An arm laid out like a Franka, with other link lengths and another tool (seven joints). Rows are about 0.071 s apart.
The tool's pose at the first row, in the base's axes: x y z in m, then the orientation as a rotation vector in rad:
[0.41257, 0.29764, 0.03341, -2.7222, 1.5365, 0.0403]
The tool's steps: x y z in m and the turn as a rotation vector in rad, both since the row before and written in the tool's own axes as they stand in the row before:
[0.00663, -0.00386, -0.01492, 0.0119, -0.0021, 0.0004]
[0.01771, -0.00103, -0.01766, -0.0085, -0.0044, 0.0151]
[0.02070, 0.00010, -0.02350, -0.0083, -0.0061, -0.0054]
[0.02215, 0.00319, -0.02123, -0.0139, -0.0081, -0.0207]
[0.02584, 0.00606, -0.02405, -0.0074, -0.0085, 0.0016]
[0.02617, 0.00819, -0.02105, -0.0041, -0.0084, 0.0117]
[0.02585, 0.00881, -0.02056, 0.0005, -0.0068, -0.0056]
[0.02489, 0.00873, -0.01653, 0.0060, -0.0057, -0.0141]
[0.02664, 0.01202, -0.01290, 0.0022, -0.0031, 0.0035]
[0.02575, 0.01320, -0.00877, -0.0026, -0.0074, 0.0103]
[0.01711, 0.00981, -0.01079, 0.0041, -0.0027, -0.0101]
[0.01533, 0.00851, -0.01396, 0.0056, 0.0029, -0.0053]
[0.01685, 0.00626, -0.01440, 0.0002, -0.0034, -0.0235]
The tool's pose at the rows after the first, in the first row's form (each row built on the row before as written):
[0.41952, 0.29357, 0.04813, -2.7119, 1.5317, 0.0339]
[0.42965, 0.27834, 0.06522, -2.7049, 1.5545, 0.0468]
[0.44034, 0.25963, 0.08794, -2.7125, 1.5489, 0.0615]
[0.44938, 0.23821, 0.10822, -2.7348, 1.5238, 0.0832]
[0.45880, 0.21224, 0.13102, -2.7353, 1.5267, 0.1005]
[0.46663, 0.18490, 0.15067, -2.7258, 1.5423, 0.1152]
[0.47358, 0.15736, 0.16968, -2.7263, 1.5327, 0.1239]
[0.48005, 0.13079, 0.18455, -2.7292, 1.5097, 0.1266]
[0.48476, 0.10116, 0.19552, -2.7235, 1.5130, 0.1291]
[0.48763, 0.07185, 0.20236, -2.7145, 1.5263, 0.1413]
[0.48882, 0.05147, 0.21178, -2.7173, 1.5103, 0.1414]
[0.49055, 0.03303, 0.22440, -2.7182, 1.5018, 0.1330]
[0.49502, 0.01447, 0.23728, -2.7330, 1.4684, 0.1367]

